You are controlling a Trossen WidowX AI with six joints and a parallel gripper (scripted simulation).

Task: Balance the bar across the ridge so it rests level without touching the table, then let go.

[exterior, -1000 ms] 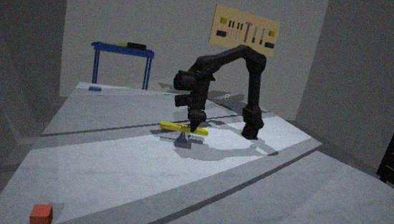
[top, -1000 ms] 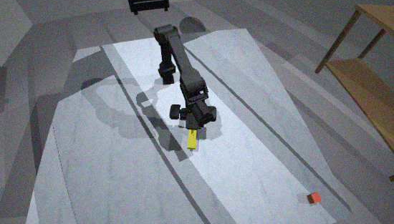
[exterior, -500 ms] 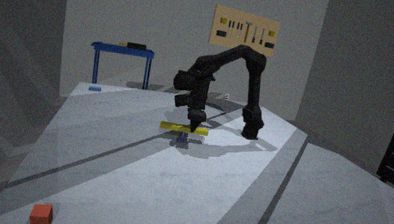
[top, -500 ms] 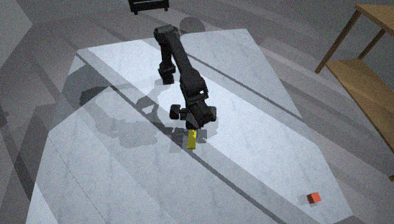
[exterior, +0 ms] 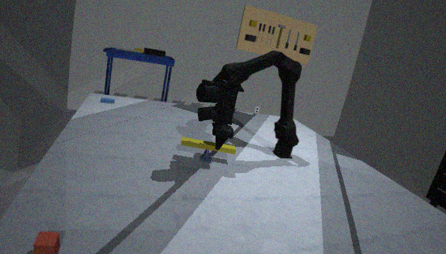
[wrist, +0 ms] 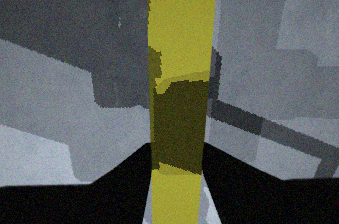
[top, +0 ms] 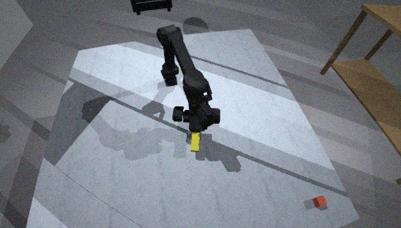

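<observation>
The yellow bar is 3 cm ahead of my gripper tip and 1 cm to the right of it. Round my gripper tip: blue block 42 cm ahead, 59 cm to the right, 4 cm below; red cube 42 cm ahead, 41 cm to the left, 4 cm below.
</observation>
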